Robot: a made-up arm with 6 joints.
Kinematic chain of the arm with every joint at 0, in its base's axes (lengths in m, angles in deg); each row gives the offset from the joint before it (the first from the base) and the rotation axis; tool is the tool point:
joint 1: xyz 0 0 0.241 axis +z
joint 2: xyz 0 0.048 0 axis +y
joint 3: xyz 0 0 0.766 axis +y
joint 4: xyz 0 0 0.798 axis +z
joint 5: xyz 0 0 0 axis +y
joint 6: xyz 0 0 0.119 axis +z
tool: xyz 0 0 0
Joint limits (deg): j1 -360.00..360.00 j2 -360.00..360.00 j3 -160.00..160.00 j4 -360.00..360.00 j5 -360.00..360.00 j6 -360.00..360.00
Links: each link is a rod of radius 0.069 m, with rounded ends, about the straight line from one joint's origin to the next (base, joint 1, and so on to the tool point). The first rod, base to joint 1, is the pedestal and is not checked.
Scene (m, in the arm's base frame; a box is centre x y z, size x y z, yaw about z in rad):
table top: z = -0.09
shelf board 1: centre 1 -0.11 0.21 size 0.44 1.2 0.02 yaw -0.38
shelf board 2: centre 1 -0.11 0.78 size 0.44 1.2 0.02 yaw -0.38
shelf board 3: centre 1 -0.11 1.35 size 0.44 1.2 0.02 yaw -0.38
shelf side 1: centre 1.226 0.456 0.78 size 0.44 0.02 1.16 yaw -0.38
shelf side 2: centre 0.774 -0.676 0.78 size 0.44 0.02 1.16 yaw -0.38
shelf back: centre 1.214 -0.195 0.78 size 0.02 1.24 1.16 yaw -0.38
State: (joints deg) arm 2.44 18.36 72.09 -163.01 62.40 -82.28
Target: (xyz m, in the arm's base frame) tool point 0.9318 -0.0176 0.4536
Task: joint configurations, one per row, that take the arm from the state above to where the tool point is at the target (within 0.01 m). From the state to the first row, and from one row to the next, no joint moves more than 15 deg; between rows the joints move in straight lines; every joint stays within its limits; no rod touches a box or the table.
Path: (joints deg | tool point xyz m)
1: 8.34 7.98 83.05 -163.38 64.33 -82.28 | 0.9450 0.1560 1.0871
2: 14.23 -2.41 94.01 -163.75 66.26 -82.28 | 0.7869 0.2176 1.0872
3: 20.13 -12.79 104.96 -164.12 68.18 -82.28 | 0.6287 0.2494 1.0623
4: 15.66 -8.01 115.28 -162.97 67.63 -82.28 | 0.6984 0.2122 0.8497
5: 11.19 -3.23 125.59 -161.83 67.08 -82.28 | 0.7093 0.1544 0.6418
6: 6.72 1.55 135.90 -160.68 66.53 -82.28 | 0.6623 0.0900 0.4536
7: 2.44 10.12 125.36 -160.60 65.06 -82.28 | 0.8006 0.0463 0.4617
8: -1.85 18.70 114.81 -160.53 63.60 -82.28 | 0.9318 -0.0176 0.4536

